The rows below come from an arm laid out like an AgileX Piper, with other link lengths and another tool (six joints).
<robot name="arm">
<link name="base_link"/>
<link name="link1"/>
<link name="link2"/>
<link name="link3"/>
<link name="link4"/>
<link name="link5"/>
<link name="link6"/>
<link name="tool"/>
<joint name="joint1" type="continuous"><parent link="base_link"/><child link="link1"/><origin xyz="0 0 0.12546" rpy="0 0 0"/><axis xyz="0 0 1"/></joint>
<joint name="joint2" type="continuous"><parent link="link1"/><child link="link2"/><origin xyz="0 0 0" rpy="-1.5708 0 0"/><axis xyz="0 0 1"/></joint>
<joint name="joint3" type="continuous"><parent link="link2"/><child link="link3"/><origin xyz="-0.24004 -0.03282 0" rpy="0 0 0"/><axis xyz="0 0 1"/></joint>
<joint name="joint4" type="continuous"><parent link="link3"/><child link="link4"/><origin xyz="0.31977 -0.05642 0" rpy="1.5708 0 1.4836"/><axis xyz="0 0 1"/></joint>
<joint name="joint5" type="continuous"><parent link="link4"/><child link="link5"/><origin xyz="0 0 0" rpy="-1.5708 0 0"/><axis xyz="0 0 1"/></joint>
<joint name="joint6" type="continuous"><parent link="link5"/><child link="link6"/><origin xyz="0 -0.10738 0" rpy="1.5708 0 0"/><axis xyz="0 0 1"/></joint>
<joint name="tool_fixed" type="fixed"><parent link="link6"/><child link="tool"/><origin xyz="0.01 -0.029 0.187" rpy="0.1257 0 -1.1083"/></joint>
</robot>
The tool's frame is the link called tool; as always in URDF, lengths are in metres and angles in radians. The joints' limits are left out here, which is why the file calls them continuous.
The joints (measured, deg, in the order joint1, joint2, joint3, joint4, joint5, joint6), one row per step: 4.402, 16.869, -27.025, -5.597, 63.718, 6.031; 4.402, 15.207, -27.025, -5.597, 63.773, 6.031; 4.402, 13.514, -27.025, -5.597, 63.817, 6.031; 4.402, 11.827, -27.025, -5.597, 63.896, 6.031; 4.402, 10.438, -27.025, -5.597, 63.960, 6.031; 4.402, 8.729, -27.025, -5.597, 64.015, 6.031; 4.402, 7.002, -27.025, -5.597, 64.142, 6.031; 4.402, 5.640, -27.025, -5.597, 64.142, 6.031; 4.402, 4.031, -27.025, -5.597, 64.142, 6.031; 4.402, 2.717, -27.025, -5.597, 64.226, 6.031; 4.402, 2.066, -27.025, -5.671, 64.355, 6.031; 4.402, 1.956, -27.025, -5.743, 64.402, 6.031; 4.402, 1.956, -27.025, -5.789, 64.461, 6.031; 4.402, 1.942, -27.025, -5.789, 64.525, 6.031; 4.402, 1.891, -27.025, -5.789, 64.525, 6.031; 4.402, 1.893, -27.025, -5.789, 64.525, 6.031; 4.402, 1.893, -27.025, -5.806, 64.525, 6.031; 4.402, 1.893, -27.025, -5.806, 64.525, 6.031
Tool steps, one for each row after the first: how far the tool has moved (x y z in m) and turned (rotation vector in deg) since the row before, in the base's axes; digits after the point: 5 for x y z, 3 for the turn. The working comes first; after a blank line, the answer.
Tool pose at each row, in the base's axes (x y z in m, rotation vector in deg; the steps are taken from these numbers as rounded here): 0.27200, -0.03318, 0.11300, -69.862, 117.919, -37.735; 0.27203, -0.03319, 0.12062, -68.884, 116.618, -38.368; 0.27189, -0.03321, 0.12840, -67.882, 115.279, -39.003; 0.27140, -0.03326, 0.13603, -66.901, 113.973, -39.610; 0.27083, -0.03332, 0.14229, -66.093, 112.893, -40.100; 0.27002, -0.03339, 0.15005, -65.088, 111.542, -40.700; 0.26873, -0.03352, 0.15759, -64.109, 110.237, -41.269; 0.26789, -0.03358, 0.16389, -63.287, 109.116, -41.743; 0.26671, -0.03367, 0.17130, -62.316, 107.790, -42.292; 0.26533, -0.03380, 0.17699, -61.566, 106.779, -42.703; 0.26433, -0.03425, 0.17949, -61.244, 106.364, -42.963; 0.26407, -0.03461, 0.17986, -61.207, 106.323, -43.069; 0.26389, -0.03485, 0.17965, -61.240, 106.380, -43.104; 0.26368, -0.03488, 0.17945, -61.264, 106.426, -43.088; 0.26363, -0.03489, 0.17969, -61.233, 106.384, -43.105; 0.26363, -0.03489, 0.17968, -61.234, 106.386, -43.104; 0.26363, -0.03496, 0.17969, -61.235, 106.387, -43.124; 0.26363, -0.03496, 0.17969, -61.235, 106.387, -43.124

0.00003, -0.00001, 0.00762, 0.124, -1.602, -0.005; -0.00014, -0.00002, 0.00778, 0.128, -1.644, -0.004; -0.00049, -0.00005, 0.00763, 0.126, -1.603, -0.008; -0.00057, -0.00006, 0.00626, 0.105, -1.322, -0.005; -0.00081, -0.00007, 0.00776, 0.129, -1.649, -0.005; -0.00129, -0.00013, 0.00754, 0.127, -1.595, -0.011; -0.00084, -0.00006, 0.00630, 0.104, -1.358, 0.000; -0.00118, -0.00009, 0.00741, 0.124, -1.604, 0.000; -0.00138, -0.00013, 0.00569, 0.099, -1.227, -0.006; -0.00100, -0.00045, 0.00250, -0.018, -0.525, -0.048; -0.00026, -0.00036, 0.00037, -0.055, -0.067, -0.040; -0.00018, -0.00024, -0.00021, -0.041, 0.055, -0.028; -0.00021, -0.00003, -0.00020, -0.001, 0.050, -0.006; -0.00005, -0.00001, 0.00024, 0.004, -0.051, 0.000; 0.00000, 0.00000, -0.00001, 0.000, 0.002, 0.000; 0.00000, -0.00007, 0.00001, -0.014, -0.002, -0.008; 0.00000, 0.00000, 0.00000, 0.000, 0.000, 0.000
